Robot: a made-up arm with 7 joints. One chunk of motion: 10 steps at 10 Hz.
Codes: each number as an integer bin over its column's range. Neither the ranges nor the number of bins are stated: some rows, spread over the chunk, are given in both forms.
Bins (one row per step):
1: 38 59 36 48 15 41
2: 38 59 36 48 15 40
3: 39 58 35 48 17 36
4: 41 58 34 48 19 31
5: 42 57 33 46 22 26
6: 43 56 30 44 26 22
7: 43 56 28 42 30 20
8: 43 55 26 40 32 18
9: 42 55 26 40 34 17
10: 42 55 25 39 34 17
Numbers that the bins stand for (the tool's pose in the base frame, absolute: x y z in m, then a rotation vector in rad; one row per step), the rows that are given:
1: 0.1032 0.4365 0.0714 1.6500 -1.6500 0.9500
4: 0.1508 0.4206 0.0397 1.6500 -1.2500 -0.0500
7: 0.1825 0.3889 -0.0556 1.0500 -0.1500 -1.1500
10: 0.1667 0.3730 -0.1032 0.7500 0.2500 -1.4500
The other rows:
2: 0.1032 0.4365 0.0714 1.6500 -1.6500 0.8500
3: 0.1190 0.4206 0.0556 1.6500 -1.4500 0.4500
5: 0.1667 0.4048 0.0238 1.4500 -0.9500 -0.5500
6: 0.1825 0.3889 -0.0238 1.2500 -0.5500 -0.9500
8: 0.1825 0.3730 -0.0873 0.8500 0.0500 -1.3500
9: 0.1667 0.3730 -0.0873 0.8500 0.2500 -1.4500

